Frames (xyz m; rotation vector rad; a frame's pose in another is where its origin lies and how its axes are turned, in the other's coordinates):
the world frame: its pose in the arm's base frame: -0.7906 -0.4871 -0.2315 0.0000 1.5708 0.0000
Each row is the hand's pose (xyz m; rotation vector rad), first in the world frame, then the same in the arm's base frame.
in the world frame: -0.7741 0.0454 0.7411 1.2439 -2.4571 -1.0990
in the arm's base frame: -0.0495 -0.4417 0.5426 0.0783 -1.1864 -1.2664
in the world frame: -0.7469 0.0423 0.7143 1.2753 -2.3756 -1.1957
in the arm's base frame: -0.0763 -0.4448 0.5154 0.0434 -1.1408 -1.3478
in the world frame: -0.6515 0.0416 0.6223 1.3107 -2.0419 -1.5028
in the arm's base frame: -0.1683 -0.4455 0.4200 -0.1091 -0.9251 -1.5980
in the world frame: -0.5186 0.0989 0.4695 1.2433 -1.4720 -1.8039
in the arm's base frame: -0.3211 -0.3882 0.2871 -0.3432 -0.4868 -1.8657
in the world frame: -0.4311 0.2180 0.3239 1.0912 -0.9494 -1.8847
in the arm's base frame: -0.4667 -0.2691 0.1996 -0.5238 0.0050 -1.9644
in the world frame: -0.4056 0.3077 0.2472 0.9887 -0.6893 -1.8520
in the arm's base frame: -0.5434 -0.1794 0.1741 -0.5931 0.2899 -1.9515
